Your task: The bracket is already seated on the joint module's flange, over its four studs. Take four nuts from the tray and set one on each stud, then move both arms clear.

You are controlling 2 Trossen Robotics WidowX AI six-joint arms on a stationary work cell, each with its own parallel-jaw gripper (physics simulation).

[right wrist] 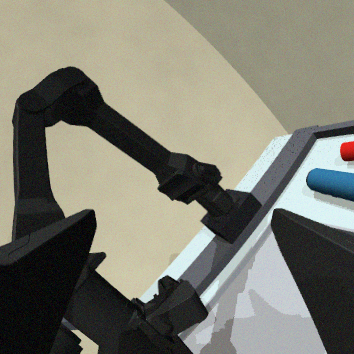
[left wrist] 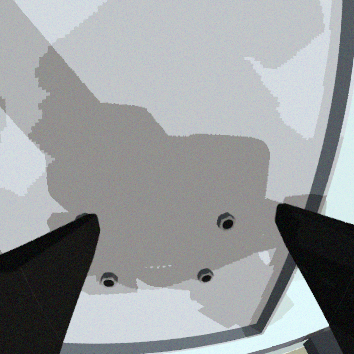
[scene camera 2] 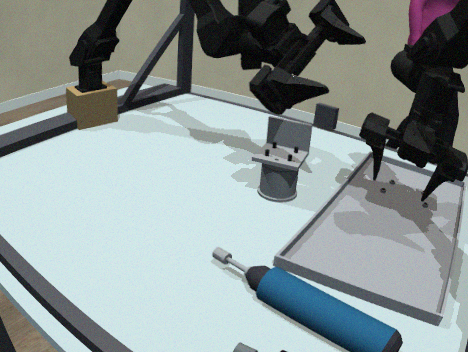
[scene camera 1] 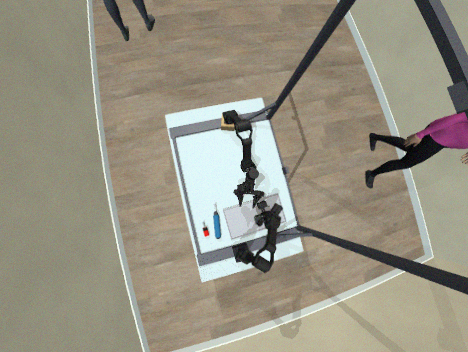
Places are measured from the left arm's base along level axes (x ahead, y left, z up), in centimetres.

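Pixels of known places: left gripper, fingertip midpoint: (left wrist: 188,218) (scene camera 2: 398,189) (scene camera 1: 262,211); right gripper, fingertip midpoint: (right wrist: 184,218) (scene camera 2: 346,63) (scene camera 1: 246,207); left arm's base, origin of the base link: (right wrist: 222,207) (scene camera 1: 241,253); right arm's base, origin of the base link: (scene camera 2: 90,87) (scene camera 1: 228,119).
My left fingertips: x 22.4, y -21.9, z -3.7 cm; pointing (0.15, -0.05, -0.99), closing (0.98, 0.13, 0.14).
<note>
Ahead of a thing's pixels: the offset from my left fingertips to its top centre. "spot": to the spot under its first point.
The grey bracket (scene camera 2: 289,132) sits on the round joint module {dx +17.7, dy +10.1, dz +5.1 cm} (scene camera 2: 279,182); its four dark studs stand bare. The grey tray {dx -1.6, dy +5.5, dz -0.8 cm} (scene camera 2: 350,265) (scene camera 1: 240,220) (left wrist: 200,75) holds small dark nuts: one nut {dx +2.3, dy -5.9, dz -1.4 cm} (scene camera 2: 392,182), another nut {dx +2.9, dy -1.4, dz -1.4 cm} (scene camera 2: 383,190) and a third nut {dx -5.3, dy -1.4, dz -1.4 cm} (scene camera 2: 425,204) show in scene camera 2. In the left wrist view one nut (left wrist: 226,221) lies between the finger lines, two lie lower, and a fourth is mostly hidden behind the left-hand finger. My left gripper (scene camera 2: 399,190) (left wrist: 188,218) is open and empty, low over the nuts. My right gripper (scene camera 2: 345,65) (scene camera 1: 248,205) (right wrist: 184,218) is open and empty, above and behind the bracket.
A blue driver {spot: dx -1.0, dy +34.3, dz +1.4 cm} (scene camera 2: 325,310) (scene camera 1: 217,225) (right wrist: 330,182) lies beside the tray, with a red-ended tool {dx -0.8, dy +41.5, dz +1.1 cm} (scene camera 1: 205,231) (right wrist: 347,151) beyond it. A small dark block {dx +24.2, dy -24.7, dz +3.4 cm} (scene camera 2: 326,116) stands behind the bracket. The right arm's base is on a wooden block {dx +68.7, dy +7.7, dz +5.7 cm} (scene camera 2: 95,107). The two arms are close together near the tray.
</note>
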